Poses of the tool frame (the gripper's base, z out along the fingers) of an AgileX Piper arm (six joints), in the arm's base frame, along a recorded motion.
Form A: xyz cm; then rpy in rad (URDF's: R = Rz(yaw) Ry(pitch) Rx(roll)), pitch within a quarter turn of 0, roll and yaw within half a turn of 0.
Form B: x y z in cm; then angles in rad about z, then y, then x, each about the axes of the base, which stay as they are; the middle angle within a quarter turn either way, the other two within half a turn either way. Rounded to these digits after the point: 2 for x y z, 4 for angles.
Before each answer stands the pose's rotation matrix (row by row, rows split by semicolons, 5 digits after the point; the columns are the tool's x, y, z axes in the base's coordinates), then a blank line. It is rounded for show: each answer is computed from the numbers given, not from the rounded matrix.
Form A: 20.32 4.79 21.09 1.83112 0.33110 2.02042
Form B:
-0.41102 0.09528 0.90663; 0.85169 0.39478 0.34462; -0.32508 0.91382 -0.24341

20.32 4.79 21.09 -2.9138 1.1352 -2.1857
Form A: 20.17 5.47 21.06 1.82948 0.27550 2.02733
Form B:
-0.42422 0.11368 0.89840; 0.86374 0.34881 0.36371; -0.27203 0.93027 -0.24616

20.17 5.47 21.06 -2.8798 1.1161 -2.1658
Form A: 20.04 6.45 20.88 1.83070 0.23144 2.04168
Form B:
-0.44158 0.12845 0.88798; 0.86741 0.31414 0.38590; -0.22938 0.94065 -0.25014

20.04 6.45 20.88 -2.8585 1.0929 -2.1459
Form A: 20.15 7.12 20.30 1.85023 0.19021 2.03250
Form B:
-0.43744 0.16598 0.88380; 0.87915 0.28557 0.38151; -0.18907 0.94388 -0.27084

20.15 7.12 20.30 -2.7789 1.0839 -2.1881
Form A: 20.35 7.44 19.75 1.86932 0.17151 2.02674
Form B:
-0.43385 0.19224 0.88024; 0.88467 0.27596 0.37577; -0.17067 0.94175 -0.28979

20.35 7.44 19.75 -2.7245 1.0764 -2.2277
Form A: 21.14 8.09 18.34 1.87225 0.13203 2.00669
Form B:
-0.41855 0.21607 0.88212; 0.89860 0.23932 0.36775; -0.13165 0.94660 -0.29432

21.14 8.09 18.34 -2.6650 1.0803 -2.2457
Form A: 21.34 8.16 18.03 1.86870 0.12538 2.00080
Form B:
-0.41360 0.21696 0.88423; 0.90183 0.23102 0.36515; -0.12505 0.94845 -0.29121

21.34 8.16 18.03 -2.6585 1.0848 -2.2440
